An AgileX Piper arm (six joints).
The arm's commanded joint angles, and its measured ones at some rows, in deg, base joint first. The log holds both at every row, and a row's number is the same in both.
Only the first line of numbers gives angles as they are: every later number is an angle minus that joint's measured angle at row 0.
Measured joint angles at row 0: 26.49, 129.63, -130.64, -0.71, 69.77, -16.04
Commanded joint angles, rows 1 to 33: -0.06, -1.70, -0.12, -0.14, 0.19, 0.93; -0.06, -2.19, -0.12, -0.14, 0.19, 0.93; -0.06, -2.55, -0.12, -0.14, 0.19, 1.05; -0.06, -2.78, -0.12, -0.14, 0.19, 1.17; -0.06, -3.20, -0.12, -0.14, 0.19, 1.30; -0.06, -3.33, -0.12, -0.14, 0.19, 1.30; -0.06, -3.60, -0.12, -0.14, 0.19, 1.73; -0.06, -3.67, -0.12, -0.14, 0.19, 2.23; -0.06, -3.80, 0.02, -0.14, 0.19, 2.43; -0.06, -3.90, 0.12, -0.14, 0.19, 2.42; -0.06, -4.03, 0.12, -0.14, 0.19, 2.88; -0.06, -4.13, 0.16, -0.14, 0.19, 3.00; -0.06, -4.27, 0.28, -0.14, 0.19, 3.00; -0.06, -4.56, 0.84, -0.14, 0.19, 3.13; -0.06, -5.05, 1.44, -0.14, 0.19, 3.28; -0.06, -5.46, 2.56, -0.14, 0.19, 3.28; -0.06, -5.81, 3.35, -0.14, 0.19, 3.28; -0.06, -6.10, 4.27, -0.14, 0.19, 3.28; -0.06, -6.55, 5.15, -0.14, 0.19, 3.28; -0.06, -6.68, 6.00, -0.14, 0.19, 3.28; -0.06, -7.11, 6.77, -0.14, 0.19, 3.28; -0.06, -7.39, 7.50, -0.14, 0.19, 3.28; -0.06, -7.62, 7.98, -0.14, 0.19, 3.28; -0.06, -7.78, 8.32, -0.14, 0.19, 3.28; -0.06, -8.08, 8.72, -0.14, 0.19, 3.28; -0.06, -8.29, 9.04, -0.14, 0.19, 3.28; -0.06, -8.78, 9.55, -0.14, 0.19, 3.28; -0.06, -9.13, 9.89, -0.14, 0.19, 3.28; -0.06, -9.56, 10.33, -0.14, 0.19, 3.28; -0.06, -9.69, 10.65, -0.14, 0.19, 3.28; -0.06, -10.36, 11.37, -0.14, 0.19, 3.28; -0.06, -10.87, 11.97, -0.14, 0.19, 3.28; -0.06, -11.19, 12.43, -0.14, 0.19, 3.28
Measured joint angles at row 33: 0.00, -8.85, 10.49, 0.00, -0.28, 2.93
